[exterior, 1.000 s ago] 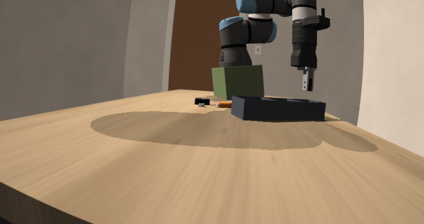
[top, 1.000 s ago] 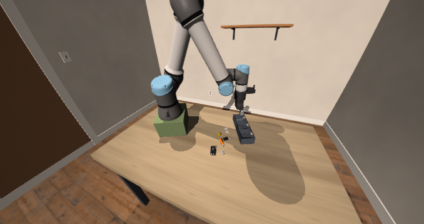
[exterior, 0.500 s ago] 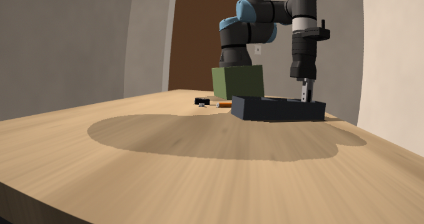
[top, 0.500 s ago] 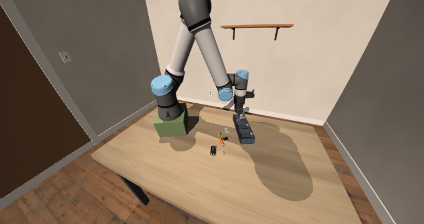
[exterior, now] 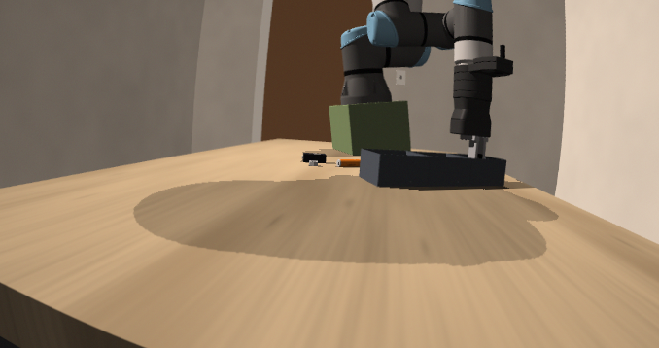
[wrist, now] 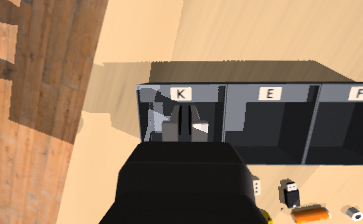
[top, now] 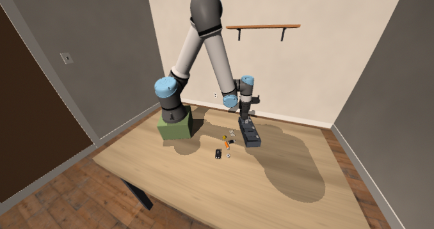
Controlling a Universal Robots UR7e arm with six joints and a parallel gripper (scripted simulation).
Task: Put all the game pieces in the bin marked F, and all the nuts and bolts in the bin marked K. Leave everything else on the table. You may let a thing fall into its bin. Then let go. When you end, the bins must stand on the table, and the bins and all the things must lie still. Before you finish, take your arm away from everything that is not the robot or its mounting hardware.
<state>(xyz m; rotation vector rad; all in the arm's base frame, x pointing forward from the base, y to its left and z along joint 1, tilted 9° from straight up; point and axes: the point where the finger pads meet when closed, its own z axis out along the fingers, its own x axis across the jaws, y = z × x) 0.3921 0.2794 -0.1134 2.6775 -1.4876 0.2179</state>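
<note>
Now: the yellow die 8 cm behind my hand, 20 cm to the right of it and 3 cm below it. The rest, counted from my hand: white domino 5 cm behind, 13 cm to the right, 3 cm below; then black USB stick 2 cm behind, 20 cm to the right, 3 cm below; then dark bin row 4 cm ahead, 7 cm to the right, 1 cm below.
</note>
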